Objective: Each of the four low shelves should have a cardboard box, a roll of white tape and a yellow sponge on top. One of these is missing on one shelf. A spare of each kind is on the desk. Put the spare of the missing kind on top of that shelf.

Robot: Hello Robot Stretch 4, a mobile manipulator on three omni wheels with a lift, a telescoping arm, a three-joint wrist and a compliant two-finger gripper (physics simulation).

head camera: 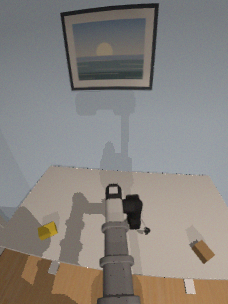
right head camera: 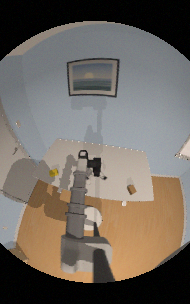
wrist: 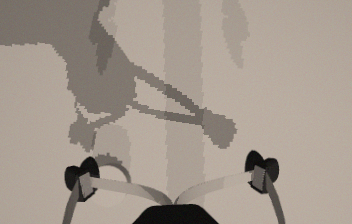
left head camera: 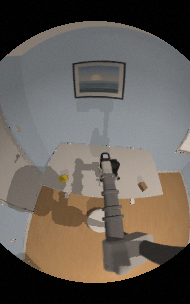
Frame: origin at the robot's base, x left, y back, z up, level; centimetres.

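Seen in the pictures: gripper, between the fingertips: (head camera: pixel 130 233) (right head camera: pixel 95 178) (wrist: pixel 172 168); robot's base, origin of its link: (right head camera: pixel 88 217) (left head camera: pixel 99 219).
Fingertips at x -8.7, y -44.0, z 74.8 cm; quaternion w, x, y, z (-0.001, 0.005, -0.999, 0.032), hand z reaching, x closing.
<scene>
Pixels of each thing's top centre, then the offset from my fingertips to it. Level surfaces: height alone.
- desk, height of its surface: dz -5.6 cm
- white tape roll, centre of its top: (wrist: pixel 107 186) dx +8.0, dy +2.5, dz -3.2 cm
- yellow sponge, centre of its top: (head camera: pixel 46 229) (left head camera: pixel 62 177) (right head camera: pixel 52 171) dx +49.9, dy -4.4, dz -1.1 cm
- brown cardboard box, centre of its top: (head camera: pixel 204 249) (right head camera: pixel 132 188) (left head camera: pixel 143 185) dx -37.6, dy +12.5, dz -0.6 cm
My gripper (wrist: pixel 172 168) is open, pointing down over the desk (head camera: pixel 165 210) (left head camera: pixel 132 165) (right head camera: pixel 135 165) (wrist: pixel 300 100). In the wrist view, the white tape roll (wrist: pixel 111 172) stands on the desk beside the left finger, off-centre between the fingertips and partly covered by that finger. In the head view, the arm hides the tape. The yellow sponge (head camera: pixel 48 230) (left head camera: pixel 63 178) (right head camera: pixel 54 173) lies near the desk's left end. The brown cardboard box (head camera: pixel 203 251) (left head camera: pixel 142 186) (right head camera: pixel 131 189) lies near its front right. The low shelves cannot be made out.
A wall with a framed picture (head camera: pixel 110 47) (left head camera: pixel 99 80) (right head camera: pixel 93 77) rises behind the desk. A round white object (left head camera: pixel 96 220) (right head camera: pixel 93 218) is in front of the desk, partly behind the arm. Small white pieces (head camera: pixel 189 286) (head camera: pixel 53 267) show by the desk's front edge.
</scene>
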